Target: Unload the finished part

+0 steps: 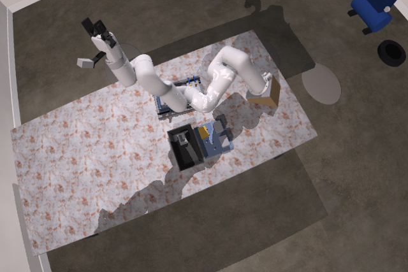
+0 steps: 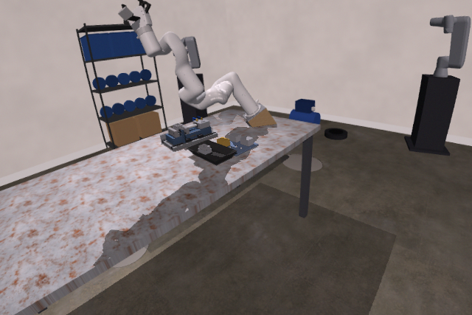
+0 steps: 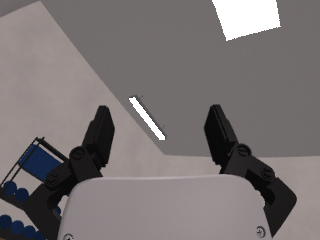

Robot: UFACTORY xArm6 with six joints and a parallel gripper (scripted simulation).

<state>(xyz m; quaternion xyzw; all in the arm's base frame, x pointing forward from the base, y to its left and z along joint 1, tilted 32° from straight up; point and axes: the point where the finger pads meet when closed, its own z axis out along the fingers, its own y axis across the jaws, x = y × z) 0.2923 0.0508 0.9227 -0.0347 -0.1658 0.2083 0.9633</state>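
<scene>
Now: the vise rod 220 mm behind my hand, 80 mm to the left of it and 700 mm below it. Round my hand: blue fixture plate (200 mm behind, 390 mm to the left, 780 mm below); then yellow block (170 mm behind, 330 mm to the left, 760 mm below).
</scene>
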